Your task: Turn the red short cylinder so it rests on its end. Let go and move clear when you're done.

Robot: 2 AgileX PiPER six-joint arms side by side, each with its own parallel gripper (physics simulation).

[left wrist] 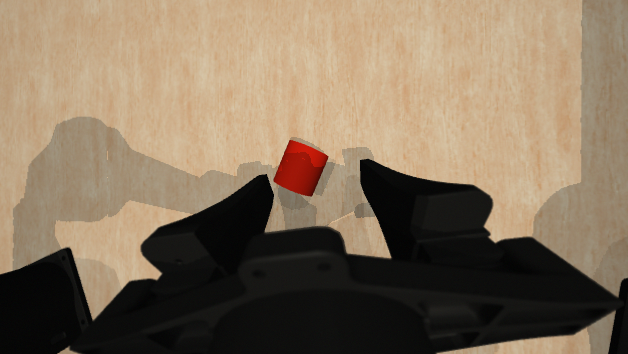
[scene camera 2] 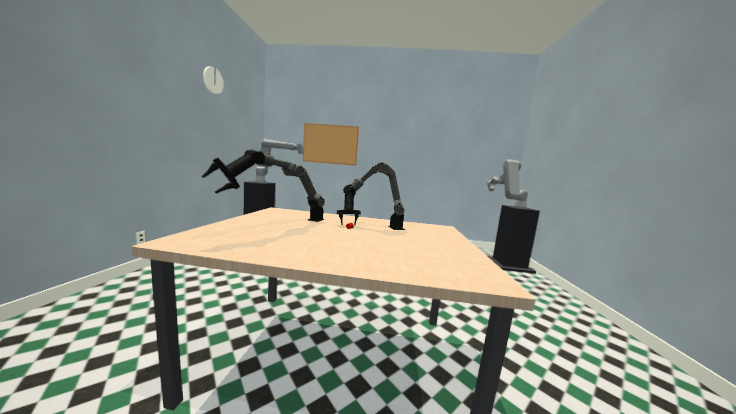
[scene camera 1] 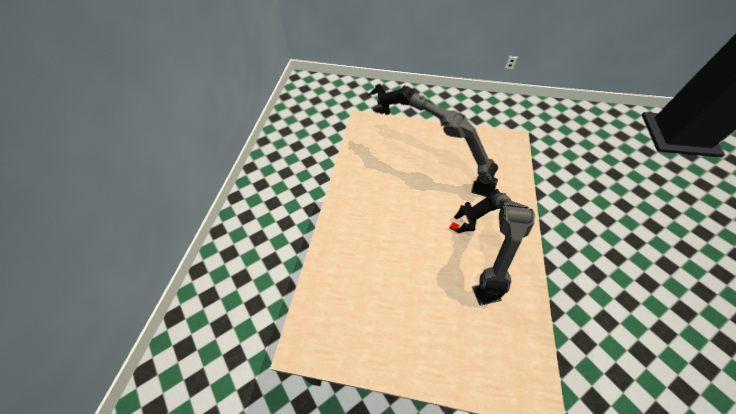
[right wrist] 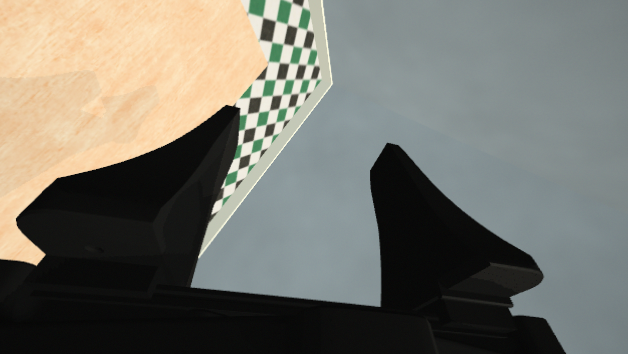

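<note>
The red short cylinder (scene camera 1: 454, 226) (scene camera 2: 349, 225) (left wrist: 301, 168) lies on its side on the table, its curved side up and its long axis slanting in the left wrist view. My left gripper (scene camera 1: 456, 224) (scene camera 2: 348, 225) (left wrist: 314, 178) points down at it and is open, with one finger on each side. The left wrist view shows a gap to both fingers, the wider one at the picture's right. My right gripper (scene camera 1: 372, 101) (scene camera 2: 209, 184) (right wrist: 312, 142) is open and empty, raised high near the table's far corner in scene camera 1.
The wooden table (scene camera 1: 370, 308) (scene camera 2: 360, 257) carries both arm bases. The right arm's base (scene camera 1: 483, 185) (scene camera 2: 316, 213) stands near the left gripper. The left arm's base (scene camera 1: 490, 294) (scene camera 2: 396, 221) stands on the cylinder's other side. Arm shadows fall around the cylinder.
</note>
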